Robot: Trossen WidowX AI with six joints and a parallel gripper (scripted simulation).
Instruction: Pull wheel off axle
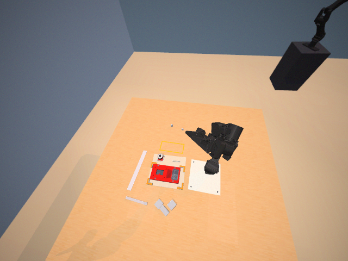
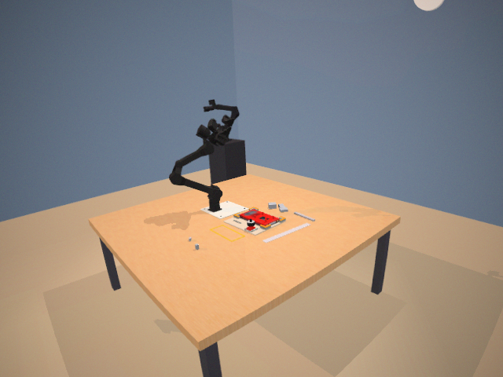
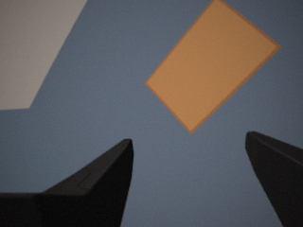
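My gripper tip is 48 cm above the wheel, 20 cm short of it and 9 cm to the left of it.
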